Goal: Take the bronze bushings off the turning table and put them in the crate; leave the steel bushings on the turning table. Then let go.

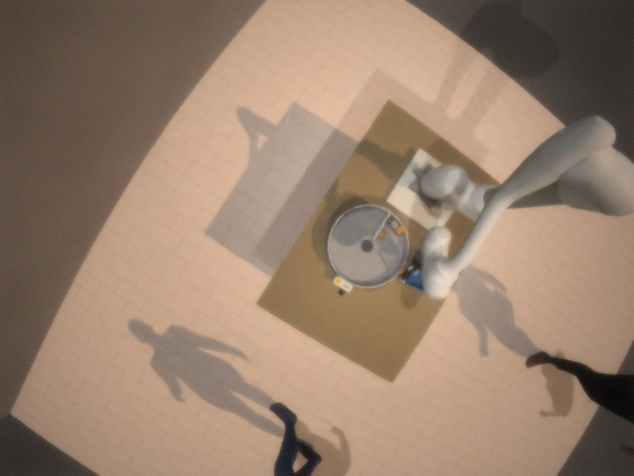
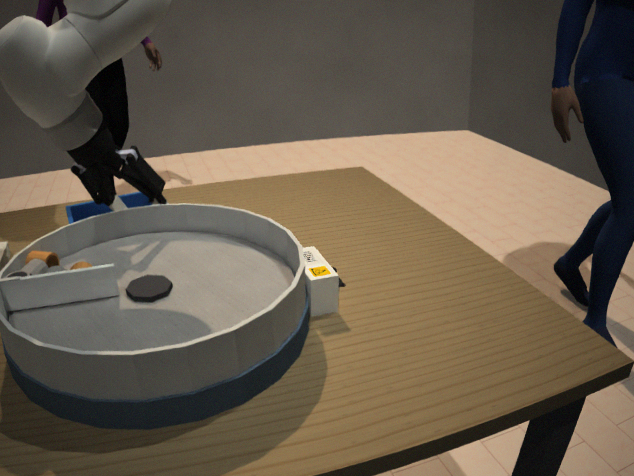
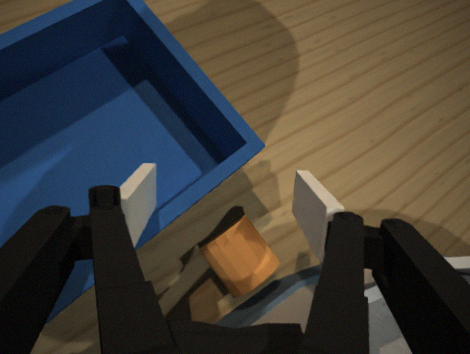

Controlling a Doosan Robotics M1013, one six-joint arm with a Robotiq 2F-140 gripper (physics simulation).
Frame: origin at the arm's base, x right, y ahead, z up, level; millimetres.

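Seen in the pictures: gripper, fingertip midpoint: (image 1: 407, 277) (image 3: 225, 188); arm's base, link origin: (image 1: 429, 186).
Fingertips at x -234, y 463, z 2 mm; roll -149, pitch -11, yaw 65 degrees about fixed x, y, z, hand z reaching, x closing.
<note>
Pixels of each thing's top centre, then the offset from my fingertips to it. "pt": a spot on its surface instead.
- bronze bushing, top centre: (image 3: 247, 254) dy -2, dx +42, dz -5 mm
- blue crate, top centre: (image 3: 62, 138) (image 2: 114, 208) (image 1: 424, 273) dy -79, dx -56, dz +7 mm
- straight divider, surface spot: (image 2: 61, 287) (image 1: 379, 226) pt dy -90, dx +309, dz +36 mm
- white box with a yellow label, surface spot: (image 2: 322, 286) pt dy +262, dx +298, dz +2 mm
A bronze bushing (image 3: 240, 256) lies on the wooden table between the blue crate (image 1: 415, 279) (image 2: 87, 209) (image 3: 194, 72) and the round turning table (image 1: 353, 266) (image 2: 168, 374) (image 3: 460, 262). My gripper (image 2: 139, 202) (image 3: 225, 188) is open, its fingers apart on either side above this bushing, one finger over the crate's edge. Two more bronze bushings, one (image 1: 399, 230) (image 2: 43, 257) near the rim and one (image 1: 382, 234) (image 2: 80, 265) further in, are on the turning table beside grey steel bushings (image 1: 393, 223) (image 2: 34, 267). Part of the crate's floor is hidden.
A straight divider (image 1: 381, 225) (image 2: 61, 287) stands inside the turning table's raised wall, beside the bushings. A white box with a yellow label (image 1: 342, 284) (image 2: 322, 286) is on its outer side. The arm's base stands on a white plate (image 1: 404, 197). People stand near the wooden table (image 1: 353, 327) (image 2: 435, 333).
</note>
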